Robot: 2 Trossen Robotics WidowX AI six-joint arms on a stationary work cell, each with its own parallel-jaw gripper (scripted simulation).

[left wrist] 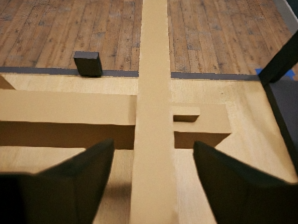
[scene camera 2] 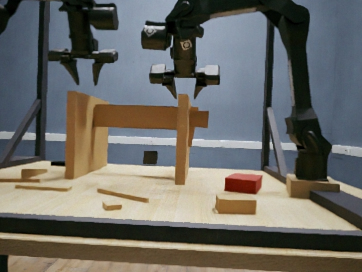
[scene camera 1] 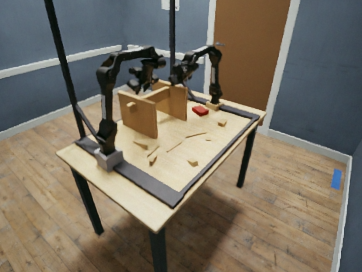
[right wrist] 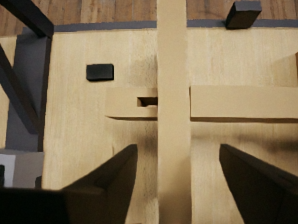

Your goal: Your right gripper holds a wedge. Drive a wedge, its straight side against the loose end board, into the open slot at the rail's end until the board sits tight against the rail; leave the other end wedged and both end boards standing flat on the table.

The pictures show: the left gripper, the right gripper, a rail and a tan block.
The left gripper is seen too in the left wrist view. The right gripper shows as well in the right wrist view.
